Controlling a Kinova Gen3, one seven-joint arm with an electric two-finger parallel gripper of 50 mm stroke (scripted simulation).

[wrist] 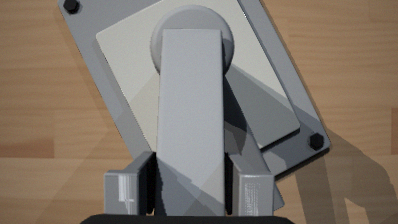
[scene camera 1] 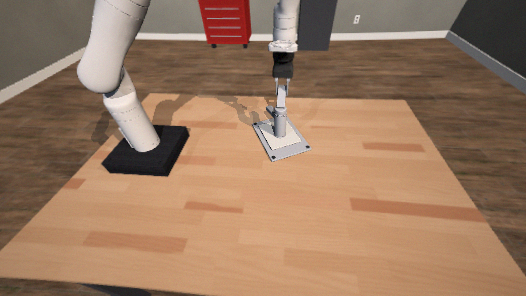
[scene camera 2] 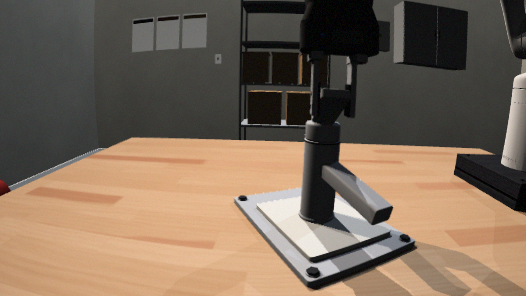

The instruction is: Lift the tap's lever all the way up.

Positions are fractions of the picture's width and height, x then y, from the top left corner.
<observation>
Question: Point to a lever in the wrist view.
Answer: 0.48, 0.70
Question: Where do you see a lever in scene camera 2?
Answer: At 0.63, 0.34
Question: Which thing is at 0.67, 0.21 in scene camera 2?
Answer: My gripper.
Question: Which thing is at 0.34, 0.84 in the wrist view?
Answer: My gripper.
</observation>
